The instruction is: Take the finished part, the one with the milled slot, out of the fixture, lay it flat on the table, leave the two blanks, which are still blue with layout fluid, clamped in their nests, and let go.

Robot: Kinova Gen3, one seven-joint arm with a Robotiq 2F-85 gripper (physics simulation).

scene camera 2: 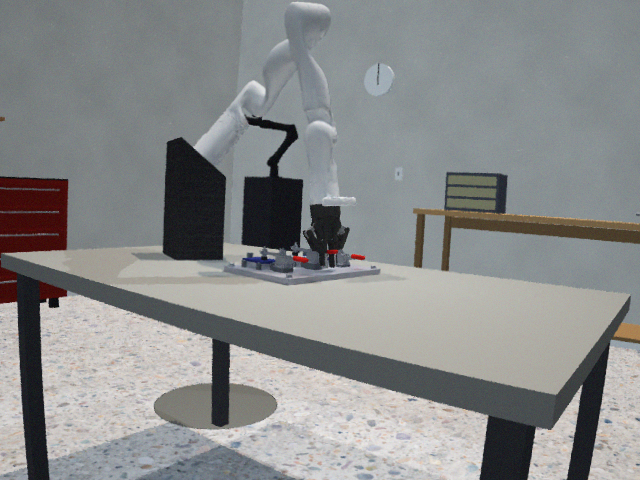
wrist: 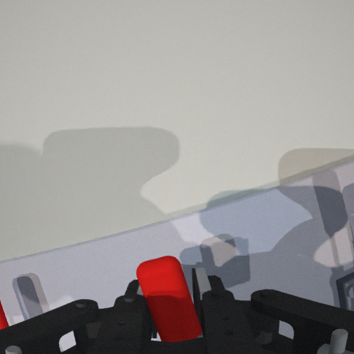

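Seen in the pictures: gripper, fingertip midpoint: (scene camera 2: 328,267); arm's base, origin of the base link: (scene camera 2: 199,164).
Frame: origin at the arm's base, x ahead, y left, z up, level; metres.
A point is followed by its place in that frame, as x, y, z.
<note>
The fixture plate (scene camera 2: 289,280) @[0.549, -0.127, -0.274] (wrist: 100,260) lies on the table and carries several grey toggle clamps with red handles. My gripper (scene camera 2: 327,263) @[0.511, 0.046, -0.261] (wrist: 175,285) points down over it, low among the clamps, and is shut on a red clamp handle (scene camera 2: 332,252) @[0.528, 0.038, -0.220] (wrist: 169,295), whose end sticks out past the fingers. A blue blank (scene camera 2: 258,259) @[0.382, -0.075, -0.248] sits at the left part of the fixture in the scene view. The finished part with the slot cannot be made out; clamps and fingers may hide it. A second blank cannot be told apart.
Another red handle (scene camera 2: 300,259) @[0.527, -0.074, -0.232] is left of the fingers in the scene view and one more (scene camera 2: 357,256) @[0.521, 0.148, -0.235] is right. The table (scene camera 2: 413,330) @[0.960, -0.260, -0.284] reaches forward and right of the fixture. A black pedestal (scene camera 2: 193,206) @[0.092, -0.079, -0.128] bears the arm. A drawer cabinet (scene camera 2: 471,192) stands on a back bench.
</note>
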